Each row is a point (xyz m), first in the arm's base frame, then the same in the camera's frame.
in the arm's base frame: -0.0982 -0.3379 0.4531
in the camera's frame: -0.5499 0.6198 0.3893
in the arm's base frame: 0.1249 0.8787 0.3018
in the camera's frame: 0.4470 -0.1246 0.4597
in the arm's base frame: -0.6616 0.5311 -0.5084
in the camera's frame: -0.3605 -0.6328 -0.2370
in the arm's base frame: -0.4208 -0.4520 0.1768
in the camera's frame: -0.8288 0.4456 0.0973
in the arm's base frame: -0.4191 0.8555 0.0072
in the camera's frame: 0.2069 -0.3545 -0.0625
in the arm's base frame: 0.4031 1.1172 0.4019
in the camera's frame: 0.7387 -0.1640 0.6998
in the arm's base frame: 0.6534 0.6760 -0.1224
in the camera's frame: 0.1335 -0.4039 1.0290
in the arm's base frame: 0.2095 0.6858 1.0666
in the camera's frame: 0.6741 0.6319 0.5333
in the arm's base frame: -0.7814 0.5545 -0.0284
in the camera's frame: -0.1176 -0.2259 -0.3808
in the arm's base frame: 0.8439 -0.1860 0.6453
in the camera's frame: -0.1968 0.6867 1.2940
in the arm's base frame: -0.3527 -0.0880 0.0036
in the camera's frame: -0.5941 0.1121 0.1256
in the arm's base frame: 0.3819 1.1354 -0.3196
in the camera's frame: 0.3921 -0.7973 0.7097
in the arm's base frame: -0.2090 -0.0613 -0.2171
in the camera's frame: -0.6617 -0.0960 0.2746
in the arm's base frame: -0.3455 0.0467 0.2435
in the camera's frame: -0.3582 0.2523 0.1042
